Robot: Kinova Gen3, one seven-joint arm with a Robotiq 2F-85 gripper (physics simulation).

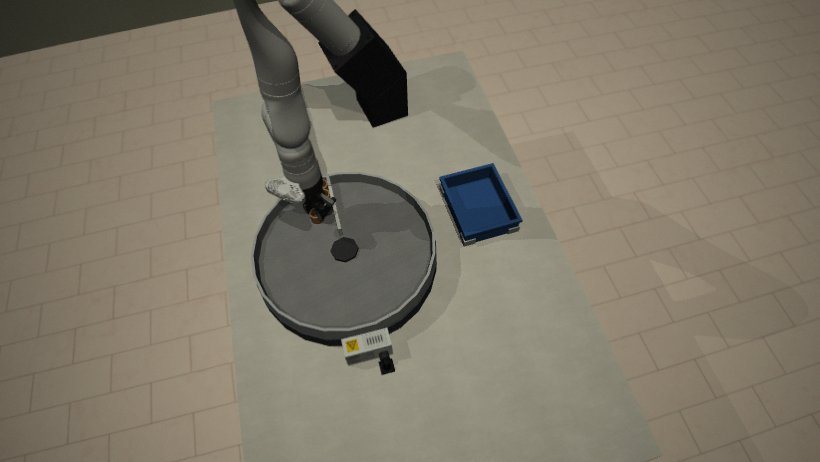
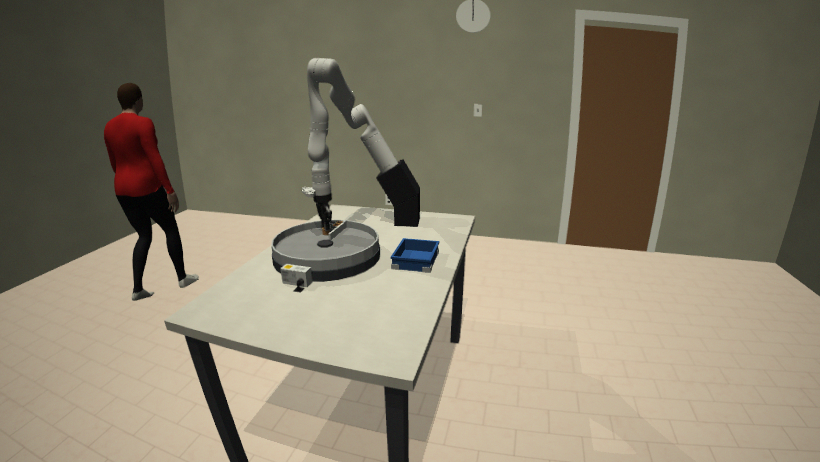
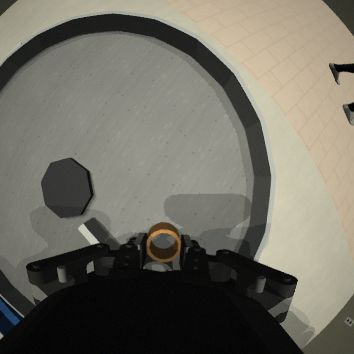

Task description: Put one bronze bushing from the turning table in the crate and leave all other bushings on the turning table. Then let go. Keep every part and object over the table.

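Observation:
A bronze bushing stands upright on the turning table, its open end up. My gripper points down over the table's back left part and is shut on this bushing, one finger on each side. More bronze shows behind the gripper, beside the pale bar; how many pieces is hidden. A pale grey rounded thing shows partly behind the held bushing. The blue crate stands right of the turning table; no bushing shows in it.
The pale bar reaches inward over the turning table, close beside the gripper. A raised rim surrounds the turning table. A dark hub is at its middle. A white box stands at its front. A person stands left of the table.

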